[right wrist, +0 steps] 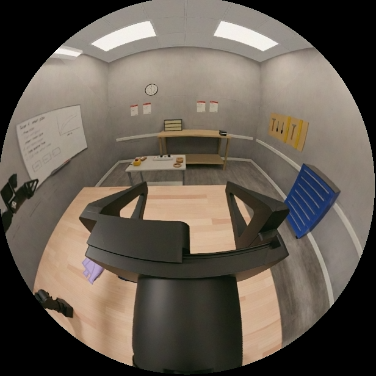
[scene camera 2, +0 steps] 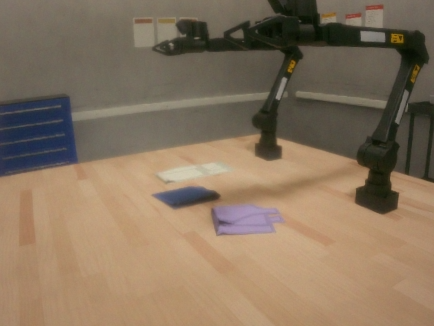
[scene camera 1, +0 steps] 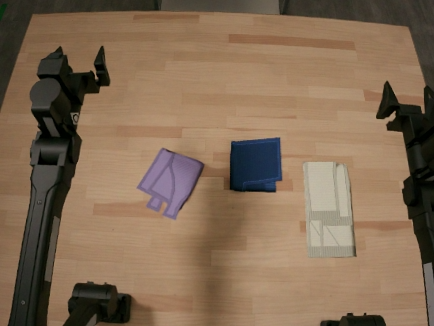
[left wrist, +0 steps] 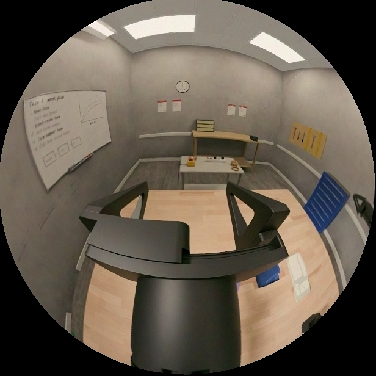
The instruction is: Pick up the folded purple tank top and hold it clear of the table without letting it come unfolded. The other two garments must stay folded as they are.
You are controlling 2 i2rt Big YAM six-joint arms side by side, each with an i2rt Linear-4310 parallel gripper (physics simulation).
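The folded purple tank top (scene camera 1: 172, 181) (scene camera 2: 245, 219) (right wrist: 92, 270) lies flat on the table, its two straps sticking out at one end. The folded navy garment (scene camera 1: 255, 162) (scene camera 2: 184, 196) (left wrist: 268, 276) lies beside it, in the middle. The folded cream garment (scene camera 1: 327, 192) (scene camera 2: 192, 172) (left wrist: 299, 280) lies beyond the navy one, at the right in scene camera 1. My left gripper (scene camera 1: 81, 48) (left wrist: 186, 185) is open and empty, high above the table's far left. My right gripper (scene camera 1: 407, 86) (right wrist: 186, 185) is open and empty, high above the right side. Neither touches a garment.
The three garments lie apart on the wooden table (scene camera 1: 210, 75) (scene camera 2: 125, 280). The arm bases stand at the table edge, at the right in scene camera 2. A blue slatted object (scene camera 2: 37, 134) (left wrist: 326, 201) (right wrist: 311, 200) stands beyond the table. A small grey table (left wrist: 210, 167) (right wrist: 152, 163) stands past the far edge.
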